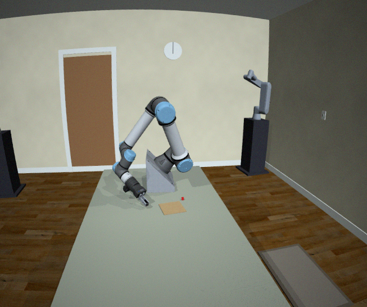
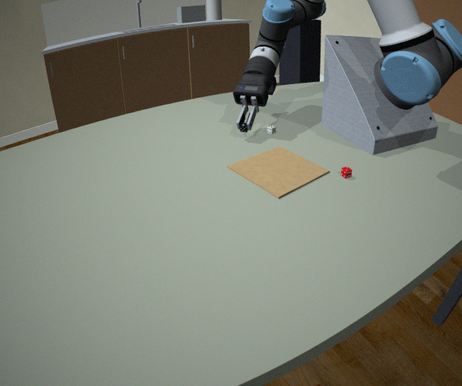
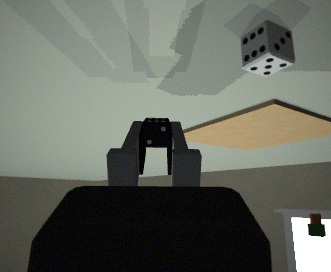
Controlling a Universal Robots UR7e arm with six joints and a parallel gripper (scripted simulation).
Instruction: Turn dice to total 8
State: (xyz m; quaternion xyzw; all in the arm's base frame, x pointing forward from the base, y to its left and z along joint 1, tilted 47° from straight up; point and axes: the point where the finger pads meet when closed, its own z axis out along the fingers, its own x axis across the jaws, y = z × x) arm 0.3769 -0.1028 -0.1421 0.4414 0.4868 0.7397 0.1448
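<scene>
The white die lies 70 mm behind my hand, 30 mm below it and 10 mm to the left of it. Round my hand: tan mat: 160 mm to the left, 40 mm below, 40 mm ahead; then red die: 260 mm to the left, 50 mm behind, 30 mm below.
</scene>
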